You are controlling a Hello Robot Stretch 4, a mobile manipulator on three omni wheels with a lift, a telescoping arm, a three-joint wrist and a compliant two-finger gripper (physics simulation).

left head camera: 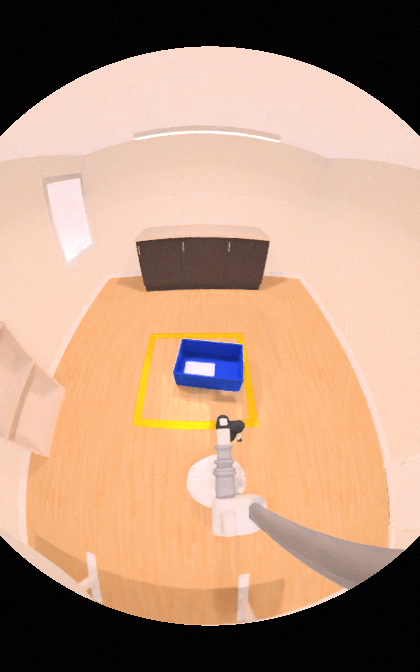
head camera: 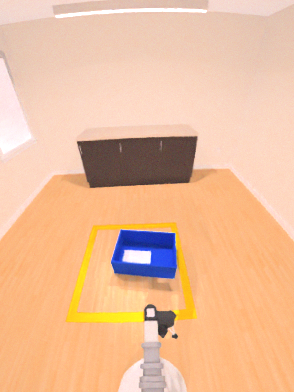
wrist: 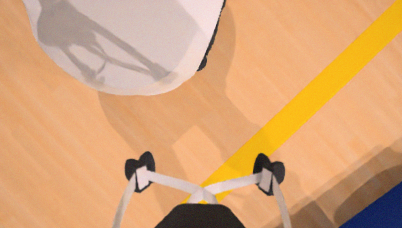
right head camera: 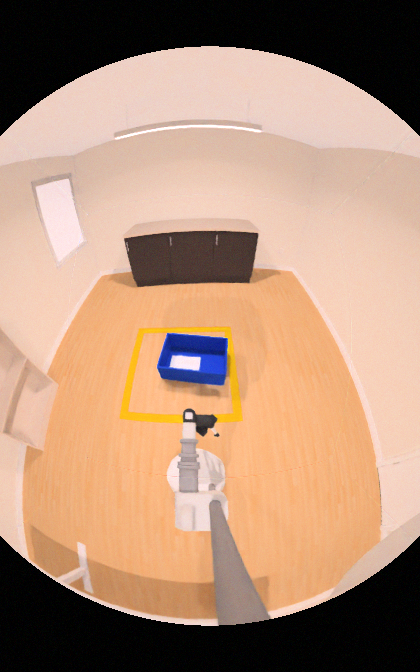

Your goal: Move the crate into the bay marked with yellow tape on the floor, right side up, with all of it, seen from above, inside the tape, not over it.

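Frame: origin at the robot's base, x ahead, y left, z up, level; metres.
Where they show: gripper, fingertip midpoint: point(wrist: 204, 165).
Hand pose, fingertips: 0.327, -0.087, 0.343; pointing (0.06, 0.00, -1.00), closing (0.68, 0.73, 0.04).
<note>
After its pixels a point has its place, as x, y, z.
The blue crate point(head camera: 145, 270) @[0.834, 0.037, 0.097] point(left head camera: 207, 384) point(right head camera: 192, 377) point(wrist: 380, 215) @[0.845, 0.127, 0.024] stands upright, open side up, within the yellow tape outline point(head camera: 82, 280) @[0.794, 0.666, -0.027] point(left head camera: 145, 380) point(right head camera: 132, 375) point(wrist: 310, 105) @[0.490, 0.196, -0.027]. A white rectangle shows on its inside bottom. It sits slightly turned, towards the far right of the bay. In the head views its right rim looks very close to the right tape; a gap at the far right corner is hard to tell. My gripper point(head camera: 168, 332) point(left head camera: 235, 438) point(right head camera: 209, 432) point(wrist: 204, 165) @[0.327, -0.087, 0.343] is open, apart from the crate, on its near side above the front tape.
My white round base point(left head camera: 200, 480) point(right head camera: 175, 472) point(wrist: 125, 45) @[0.098, -0.071, 0.187] stands just outside the front tape. A dark cabinet point(head camera: 140, 162) @[2.421, 0.096, 0.442] point(left head camera: 205, 262) point(right head camera: 195, 257) stands at the far wall. A pale shelf-like piece point(left head camera: 42, 425) point(right head camera: 35, 420) is at the left wall.
</note>
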